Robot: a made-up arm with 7 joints.
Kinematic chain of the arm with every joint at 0, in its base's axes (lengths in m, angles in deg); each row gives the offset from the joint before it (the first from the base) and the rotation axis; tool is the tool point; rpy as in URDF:
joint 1: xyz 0 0 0.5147 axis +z
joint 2: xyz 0 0 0 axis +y
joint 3: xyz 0 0 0.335 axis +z
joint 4: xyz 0.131 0 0 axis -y
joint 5: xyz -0.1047 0 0.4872 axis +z
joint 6: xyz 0 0 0 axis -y
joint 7: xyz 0.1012 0 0 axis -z
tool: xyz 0 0 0 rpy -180 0 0
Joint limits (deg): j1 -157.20..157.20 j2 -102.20..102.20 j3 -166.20..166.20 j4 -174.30..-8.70 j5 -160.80..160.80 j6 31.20..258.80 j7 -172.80..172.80
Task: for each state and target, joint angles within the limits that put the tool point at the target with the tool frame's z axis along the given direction. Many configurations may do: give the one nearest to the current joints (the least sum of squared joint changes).
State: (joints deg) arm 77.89 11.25 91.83 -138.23 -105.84 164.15 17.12
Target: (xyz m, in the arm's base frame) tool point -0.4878 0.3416 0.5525 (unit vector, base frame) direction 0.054 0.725 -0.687
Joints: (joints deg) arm 68.73 -6.75 68.19 -138.46 -68.76 148.51 17.12
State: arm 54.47 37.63 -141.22 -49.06 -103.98 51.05 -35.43
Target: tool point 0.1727 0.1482 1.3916 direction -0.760 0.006 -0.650
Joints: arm 76.26 41.42 -152.47 -46.52 -87.82 31.20 -35.43
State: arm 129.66 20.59 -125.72 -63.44 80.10 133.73 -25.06
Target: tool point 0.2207 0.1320 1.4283 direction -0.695 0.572 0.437
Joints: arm 148.14 3.90 -123.21 -24.11 124.64 107.54 -25.06
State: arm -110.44 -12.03 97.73 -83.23 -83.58 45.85 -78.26
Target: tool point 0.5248 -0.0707 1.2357 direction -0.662 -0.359 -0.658
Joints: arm -129.62 -27.87 85.67 -40.80 -39.62 31.20 -78.26
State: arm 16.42 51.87 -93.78 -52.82 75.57 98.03 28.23
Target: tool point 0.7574 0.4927 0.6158 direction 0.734 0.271 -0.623
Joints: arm 39.20 88.19 -89.16 -8.86 76.91 138.76 28.23
